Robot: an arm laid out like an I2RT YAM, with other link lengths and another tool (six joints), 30 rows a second.
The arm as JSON. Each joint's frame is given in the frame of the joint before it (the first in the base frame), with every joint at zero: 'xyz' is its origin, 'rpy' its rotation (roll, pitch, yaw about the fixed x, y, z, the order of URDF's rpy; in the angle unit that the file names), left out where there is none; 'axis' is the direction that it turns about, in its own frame. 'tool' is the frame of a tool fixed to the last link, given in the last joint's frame.
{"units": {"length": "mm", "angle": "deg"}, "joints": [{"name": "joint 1", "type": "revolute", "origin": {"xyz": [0.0, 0.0, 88.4]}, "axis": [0.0, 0.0, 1.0]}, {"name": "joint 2", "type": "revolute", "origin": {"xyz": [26.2, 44.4, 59.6]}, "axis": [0.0, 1.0, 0.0]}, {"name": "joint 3", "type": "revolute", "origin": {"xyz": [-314.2, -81.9, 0.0]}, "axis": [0.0, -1.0, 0.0]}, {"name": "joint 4", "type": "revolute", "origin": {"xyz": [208.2, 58.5, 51.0]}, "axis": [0.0, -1.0, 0.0]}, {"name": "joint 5", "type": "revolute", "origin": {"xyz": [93.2, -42.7, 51.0]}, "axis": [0.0, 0.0, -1.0]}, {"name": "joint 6", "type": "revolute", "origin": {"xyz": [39.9, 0.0, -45.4]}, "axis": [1.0, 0.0, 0.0]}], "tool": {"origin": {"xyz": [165.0, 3.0, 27.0], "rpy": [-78.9, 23.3, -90.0]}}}
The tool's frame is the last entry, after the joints.
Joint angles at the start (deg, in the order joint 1, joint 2, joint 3, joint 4, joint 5, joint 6):
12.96, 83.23, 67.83, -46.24, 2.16, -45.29
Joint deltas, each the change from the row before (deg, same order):
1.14, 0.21, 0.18, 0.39, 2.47, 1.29
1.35, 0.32, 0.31, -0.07, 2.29, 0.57
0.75, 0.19, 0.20, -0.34, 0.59, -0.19
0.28, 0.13, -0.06, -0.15, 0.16, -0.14
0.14, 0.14, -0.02, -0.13, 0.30, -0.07
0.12, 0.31, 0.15, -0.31, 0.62, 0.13
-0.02, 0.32, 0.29, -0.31, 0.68, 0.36
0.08, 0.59, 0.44, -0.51, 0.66, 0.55
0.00, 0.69, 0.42, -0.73, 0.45, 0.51
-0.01, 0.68, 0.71, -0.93, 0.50, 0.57
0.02, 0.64, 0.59, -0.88, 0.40, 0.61
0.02, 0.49, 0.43, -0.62, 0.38, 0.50
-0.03, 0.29, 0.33, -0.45, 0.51, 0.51
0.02, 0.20, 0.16, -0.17, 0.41, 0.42
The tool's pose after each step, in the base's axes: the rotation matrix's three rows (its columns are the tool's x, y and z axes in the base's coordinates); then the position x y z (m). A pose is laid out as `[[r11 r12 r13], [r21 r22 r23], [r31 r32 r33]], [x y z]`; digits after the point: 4 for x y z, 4 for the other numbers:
[[0.4926 -0.6164 0.6144], [-0.8376 -0.5273 0.1426], [0.2361 -0.5848 -0.7760]], [0.3616 0.0729 0.2026]
[[0.4872 -0.6144 0.6206], [-0.8324 -0.5417 0.1171], [0.2642 -0.5736 -0.7753]], [0.3635 0.0737 0.2027]
[[0.4972 -0.6101 0.6170], [-0.8237 -0.5553 0.1147], [0.2726 -0.5652 -0.7786]], [0.3626 0.0763 0.2019]
[[0.5032 -0.6097 0.6124], [-0.8194 -0.5617 0.1141], [0.2744 -0.5593 -0.7823]], [0.3615 0.0773 0.2003]
[[0.5051 -0.6111 0.6095], [-0.8171 -0.5659 0.1097], [0.2779 -0.5535 -0.7851]], [0.3611 0.0771 0.1990]
[[0.5025 -0.6166 0.6060], [-0.8166 -0.5687 0.0985], [0.2839 -0.5444 -0.7893]], [0.3612 0.0755 0.1973]
[[0.4940 -0.6244 0.6051], [-0.8197 -0.5665 0.0847], [0.2899 -0.5378 -0.7916]], [0.3622 0.0730 0.1967]
[[0.4862 -0.6354 0.5999], [-0.8232 -0.5634 0.0704], [0.2932 -0.5281 -0.7970]], [0.3632 0.0712 0.1948]
[[0.4811 -0.6492 0.5892], [-0.8264 -0.5602 0.0575], [0.2927 -0.5146 -0.8060]], [0.3630 0.0693 0.1917]
[[0.4741 -0.6625 0.5800], [-0.8302 -0.5557 0.0439], [0.2932 -0.5023 -0.8135]], [0.3633 0.0673 0.1900]
[[0.4679 -0.6756 0.5698], [-0.8341 -0.5507 0.0319], [0.2923 -0.4902 -0.8211]], [0.3632 0.0657 0.1879]
[[0.4620 -0.6854 0.5628], [-0.8371 -0.5466 0.0216], [0.2928 -0.4811 -0.8263]], [0.3632 0.0642 0.1864]
[[0.4531 -0.6937 0.5599], [-0.8408 -0.5413 0.0097], [0.2963 -0.4752 -0.8285]], [0.3636 0.0621 0.1859]
[[0.4458 -0.6990 0.5592], [-0.8435 -0.5371 0.0011], [0.2996 -0.4722 -0.8290]], [0.3642 0.0607 0.1855]

